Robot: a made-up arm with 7 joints. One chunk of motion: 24 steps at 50 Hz.
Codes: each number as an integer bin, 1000 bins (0 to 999) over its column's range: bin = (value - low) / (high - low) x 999, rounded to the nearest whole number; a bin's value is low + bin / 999 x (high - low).
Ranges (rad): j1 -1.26..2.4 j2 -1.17..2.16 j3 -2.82..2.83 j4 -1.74..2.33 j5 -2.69..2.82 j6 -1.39..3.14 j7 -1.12..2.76
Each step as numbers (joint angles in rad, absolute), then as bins.
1 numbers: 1.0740 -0.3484 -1.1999 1.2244 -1.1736 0.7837 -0.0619
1 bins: 637 246 286 728 275 479 272
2 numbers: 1.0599 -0.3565 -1.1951 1.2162 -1.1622 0.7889 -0.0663
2 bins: 633 244 287 726 277 481 271
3 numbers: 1.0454 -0.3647 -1.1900 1.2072 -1.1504 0.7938 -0.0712
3 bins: 629 242 288 723 279 482 270
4 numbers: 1.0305 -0.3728 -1.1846 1.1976 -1.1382 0.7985 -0.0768
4 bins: 625 239 289 721 281 483 269
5 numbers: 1.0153 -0.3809 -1.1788 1.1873 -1.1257 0.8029 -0.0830
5 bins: 621 237 290 719 284 484 267
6 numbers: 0.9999 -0.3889 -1.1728 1.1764 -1.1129 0.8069 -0.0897
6 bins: 617 234 291 716 286 484 265
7 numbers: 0.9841 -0.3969 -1.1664 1.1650 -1.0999 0.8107 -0.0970
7 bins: 613 232 292 713 288 485 263
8 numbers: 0.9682 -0.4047 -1.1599 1.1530 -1.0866 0.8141 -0.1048
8 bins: 608 230 294 710 291 486 261
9 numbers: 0.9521 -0.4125 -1.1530 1.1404 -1.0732 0.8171 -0.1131
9 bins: 604 227 295 707 293 487 259
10 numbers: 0.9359 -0.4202 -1.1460 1.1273 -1.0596 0.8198 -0.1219
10 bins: 599 225 296 704 296 487 257
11 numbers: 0.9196 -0.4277 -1.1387 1.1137 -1.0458 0.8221 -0.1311
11 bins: 595 223 297 700 298 488 255
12 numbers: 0.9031 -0.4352 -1.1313 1.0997 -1.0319 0.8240 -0.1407
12 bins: 590 220 299 697 301 488 252
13 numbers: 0.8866 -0.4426 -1.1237 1.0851 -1.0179 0.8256 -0.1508
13 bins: 586 218 300 693 303 489 250
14 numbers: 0.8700 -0.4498 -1.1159 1.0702 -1.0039 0.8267 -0.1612
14 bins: 581 216 301 690 306 489 247
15 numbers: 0.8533 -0.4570 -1.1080 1.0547 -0.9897 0.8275 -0.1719
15 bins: 577 214 303 686 308 489 244
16 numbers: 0.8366 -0.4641 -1.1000 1.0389 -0.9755 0.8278 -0.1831
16 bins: 572 212 304 682 311 489 241
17 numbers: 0.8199 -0.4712 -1.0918 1.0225 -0.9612 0.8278 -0.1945
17 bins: 568 210 306 678 313 489 238
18 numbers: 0.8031 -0.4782 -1.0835 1.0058 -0.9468 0.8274 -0.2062
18 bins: 563 208 307 674 316 489 235
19 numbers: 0.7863 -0.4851 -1.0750 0.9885 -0.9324 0.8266 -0.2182
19 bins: 559 205 309 670 319 489 232
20 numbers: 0.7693 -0.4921 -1.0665 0.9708 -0.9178 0.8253 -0.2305
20 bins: 554 203 310 665 321 489 229
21 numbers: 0.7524 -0.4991 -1.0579 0.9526 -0.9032 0.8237 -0.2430
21 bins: 549 201 312 661 324 488 226
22 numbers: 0.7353 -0.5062 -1.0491 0.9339 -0.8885 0.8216 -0.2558
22 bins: 545 199 313 656 327 488 223
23 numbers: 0.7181 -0.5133 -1.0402 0.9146 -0.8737 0.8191 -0.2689
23 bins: 540 197 315 652 329 487 219
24 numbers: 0.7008 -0.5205 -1.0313 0.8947 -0.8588 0.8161 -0.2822
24 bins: 535 195 316 647 332 487 216
